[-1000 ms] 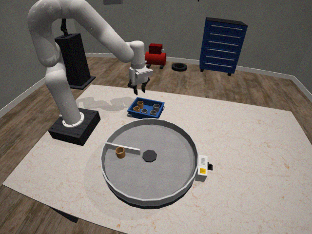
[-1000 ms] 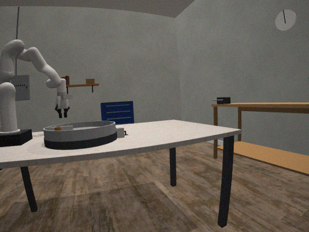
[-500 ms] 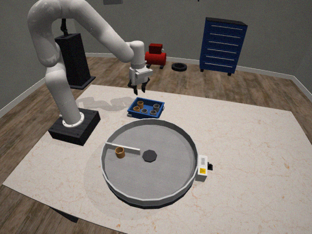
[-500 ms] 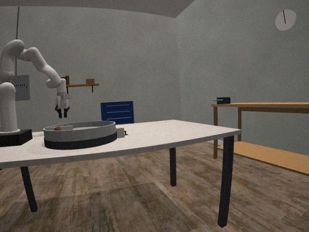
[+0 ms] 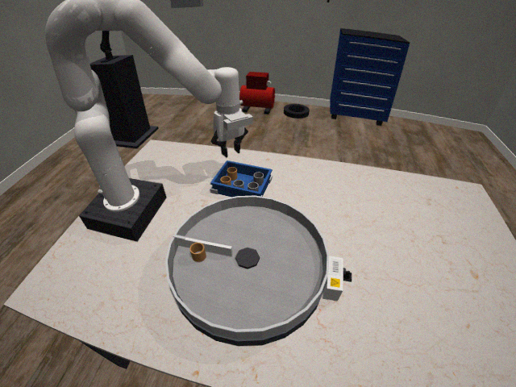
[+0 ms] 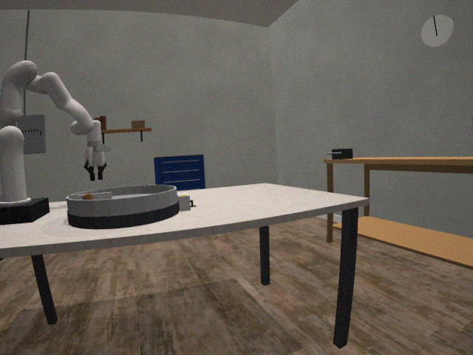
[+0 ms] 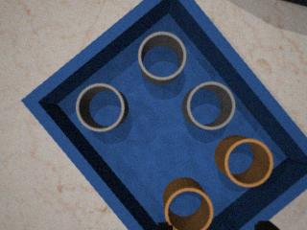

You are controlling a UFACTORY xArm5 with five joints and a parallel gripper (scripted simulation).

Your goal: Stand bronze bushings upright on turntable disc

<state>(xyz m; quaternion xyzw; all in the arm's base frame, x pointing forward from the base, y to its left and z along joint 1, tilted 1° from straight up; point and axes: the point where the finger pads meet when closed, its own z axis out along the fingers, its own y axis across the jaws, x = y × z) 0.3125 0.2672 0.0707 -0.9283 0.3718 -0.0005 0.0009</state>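
Now: hand 12 cm above the blue crate, 5 cm short of it and 3 cm to the left of it. Round my hand: turntable 37 cm to the right, 16 cm ahead, 9 cm below.
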